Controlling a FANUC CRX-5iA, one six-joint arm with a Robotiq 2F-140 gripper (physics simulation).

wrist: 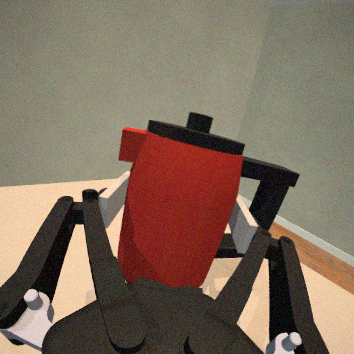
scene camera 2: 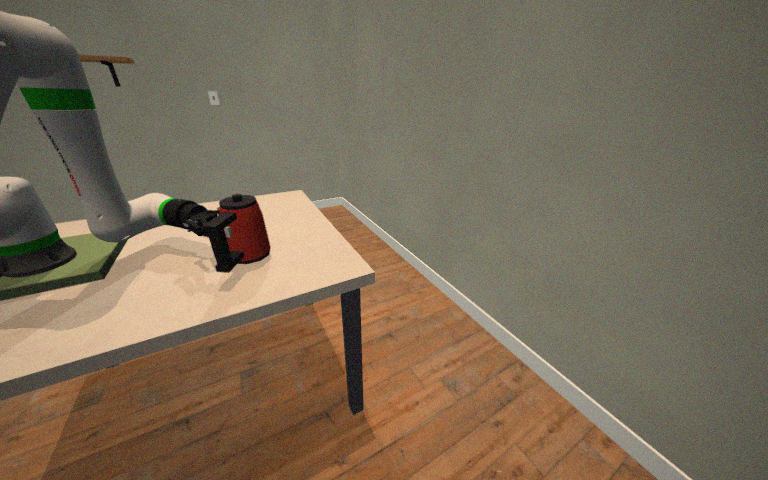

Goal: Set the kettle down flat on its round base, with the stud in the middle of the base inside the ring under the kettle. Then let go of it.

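Observation:
The red kettle (scene camera 2: 254, 234) (wrist: 182, 220) has a black lid with a knob, a red spout and a black handle (scene camera 2: 220, 246) (wrist: 269, 197). It is upright at the table's right part in the scene view, with its underside at or close to the table top; a gap cannot be made out. My gripper (scene camera 2: 232, 231) (wrist: 179, 193) is shut on the kettle's body, one pale pad against each side, with the handle beyond the right pad in the wrist view. The round base, its stud and the ring under the kettle cannot be made out.
The pale table (scene camera 2: 317, 249) (wrist: 45, 240) ends in a corner to the right of the kettle in the scene view. The robot's foot stands on a green plate (scene camera 2: 99, 263) at the left. A grey wall (scene camera 2: 453, 169) rises behind, with a wooden shelf (scene camera 2: 107, 58) at the upper left.

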